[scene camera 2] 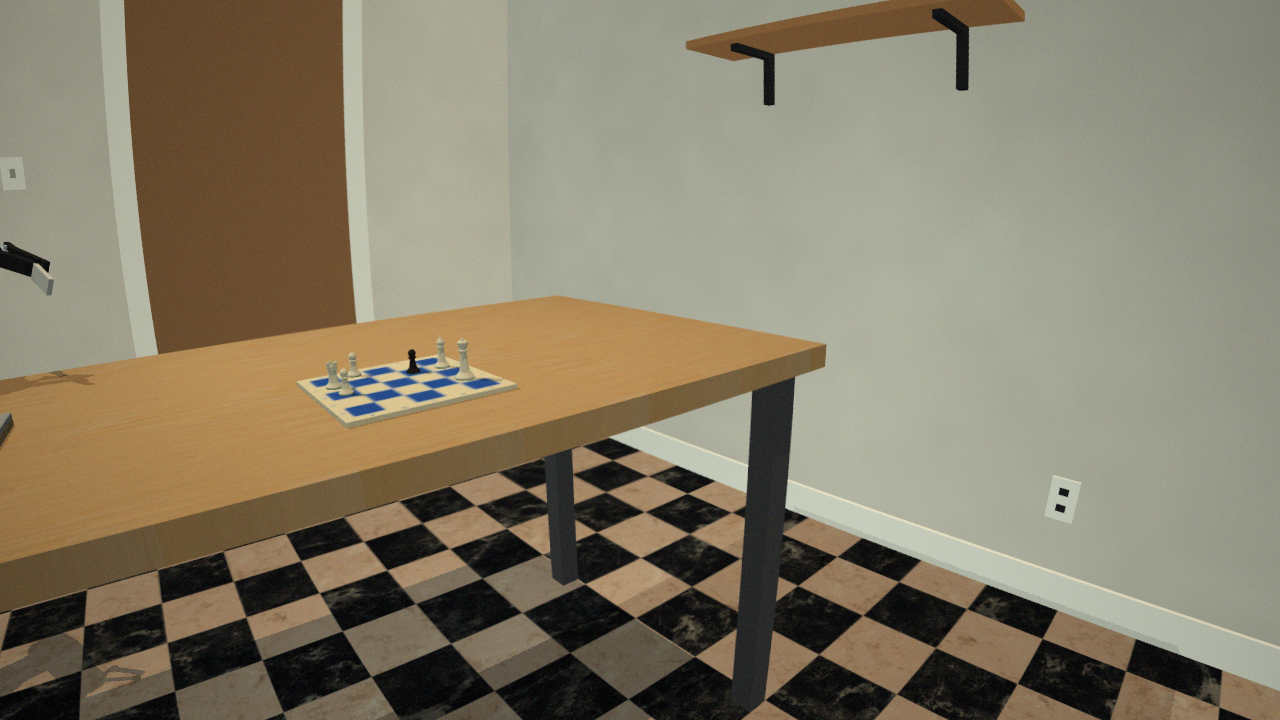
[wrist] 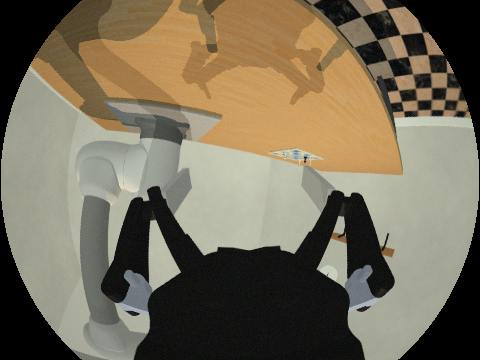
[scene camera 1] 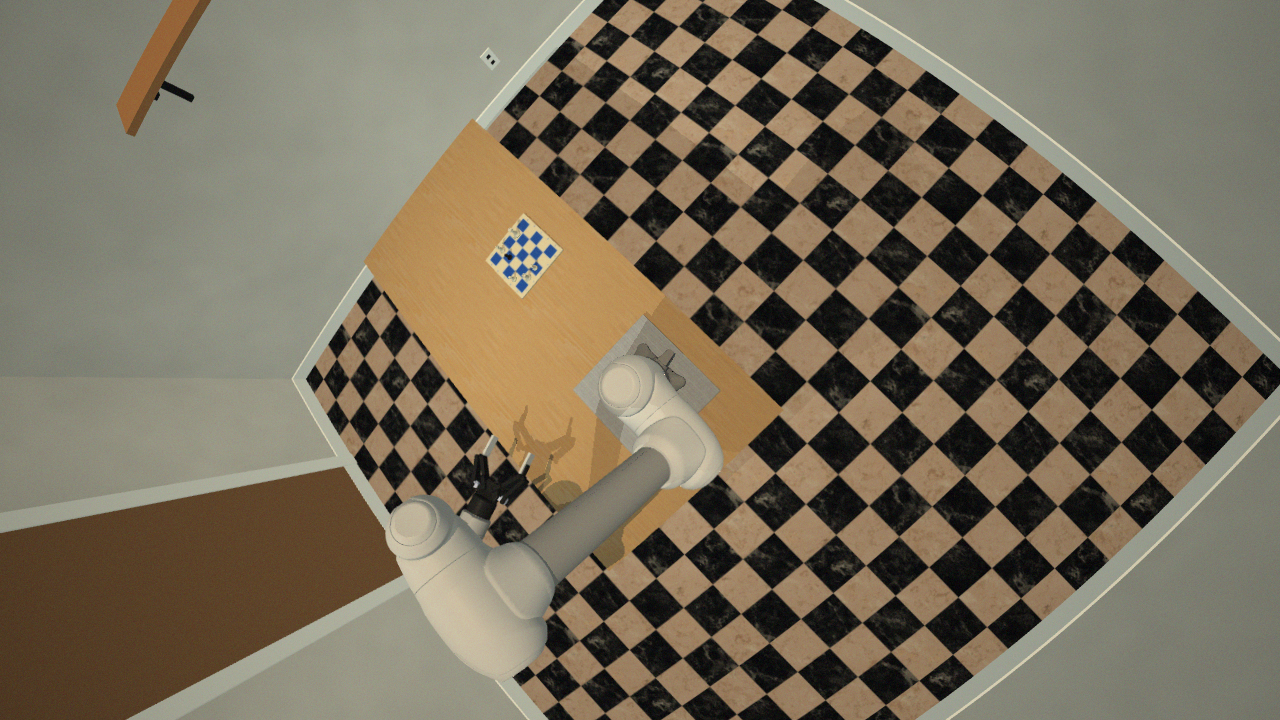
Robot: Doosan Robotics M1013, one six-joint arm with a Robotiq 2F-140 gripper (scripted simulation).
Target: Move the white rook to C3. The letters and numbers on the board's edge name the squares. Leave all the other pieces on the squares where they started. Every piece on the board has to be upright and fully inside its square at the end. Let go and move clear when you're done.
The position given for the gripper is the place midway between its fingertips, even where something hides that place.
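Chessboard [scene camera 2: 386, 391] and [scene camera 1: 533, 246], in view. The gripper [scene camera 1: 513, 444] and [wrist: 246, 176], likewise visible.
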